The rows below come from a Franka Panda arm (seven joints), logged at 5 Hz.
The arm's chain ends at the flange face. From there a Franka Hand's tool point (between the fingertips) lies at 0.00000 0.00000 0.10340 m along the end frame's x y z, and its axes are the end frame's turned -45 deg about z.
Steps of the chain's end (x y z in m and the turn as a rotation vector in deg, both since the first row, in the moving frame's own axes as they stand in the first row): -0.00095 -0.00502 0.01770 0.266 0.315 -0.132; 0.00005 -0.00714 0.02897 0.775 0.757 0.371; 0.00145 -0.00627 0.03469 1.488 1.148 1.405; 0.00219 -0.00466 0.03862 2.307 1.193 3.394
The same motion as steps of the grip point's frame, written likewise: 0.00362 -0.00416 0.01770 -0.035 0.411 -0.132; 0.00704 -0.00503 0.02895 0.013 1.083 0.371; 0.00883 -0.00380 0.03463 0.240 1.864 1.405; 0.00935 -0.00303 0.03851 0.788 2.475 3.394
